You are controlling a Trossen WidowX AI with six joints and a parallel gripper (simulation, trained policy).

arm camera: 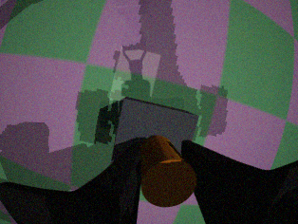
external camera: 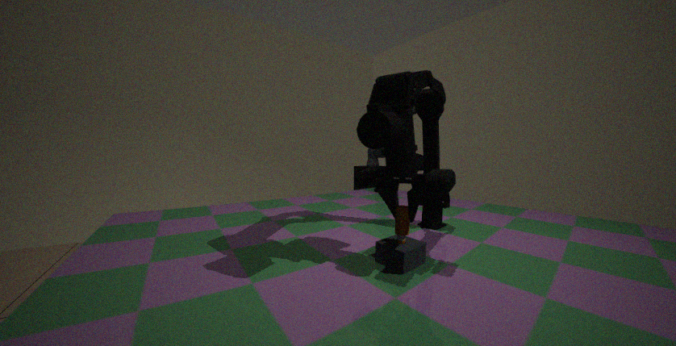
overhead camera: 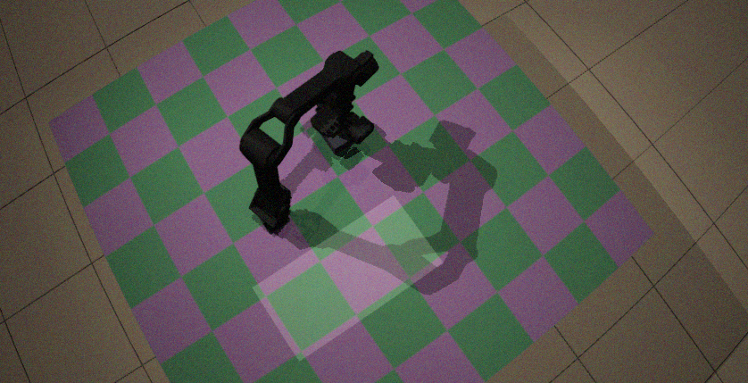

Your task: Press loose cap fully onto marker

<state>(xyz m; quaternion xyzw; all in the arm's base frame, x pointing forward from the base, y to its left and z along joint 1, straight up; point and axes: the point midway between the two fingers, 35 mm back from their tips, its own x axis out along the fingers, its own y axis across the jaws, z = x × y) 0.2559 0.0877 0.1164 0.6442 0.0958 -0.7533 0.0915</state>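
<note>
Now: the orange cap 10 mm ahead of my gripper tip. Round my gripper tip: dark grey holder block 60 mm below, 10 mm ahead; orange marker 10 mm ahead.
</note>
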